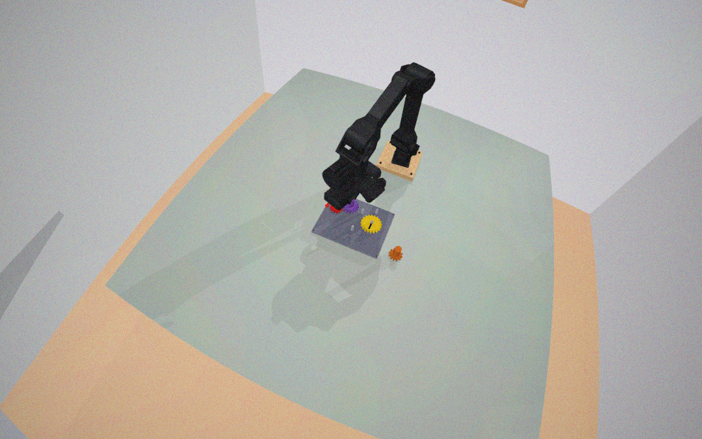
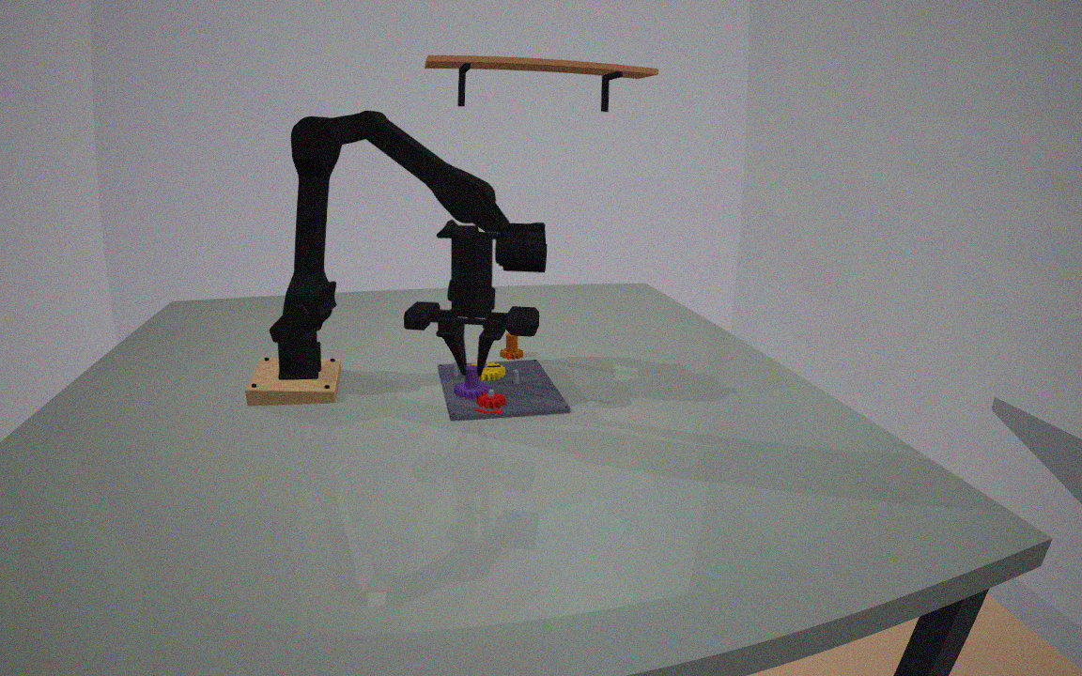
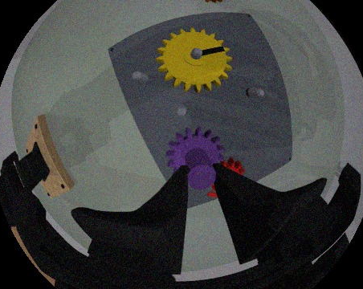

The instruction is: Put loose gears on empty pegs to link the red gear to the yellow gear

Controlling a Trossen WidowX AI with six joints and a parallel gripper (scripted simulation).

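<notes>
Now: the purple gear 10 mm below my gripper tip. Round my gripper tip: yellow gear 40 mm ahead, 80 mm to the left, 20 mm below; red gear 20 mm ahead, 40 mm to the right, 20 mm below; orange gear 110 mm ahead, 170 mm to the left, 20 mm below.
</notes>
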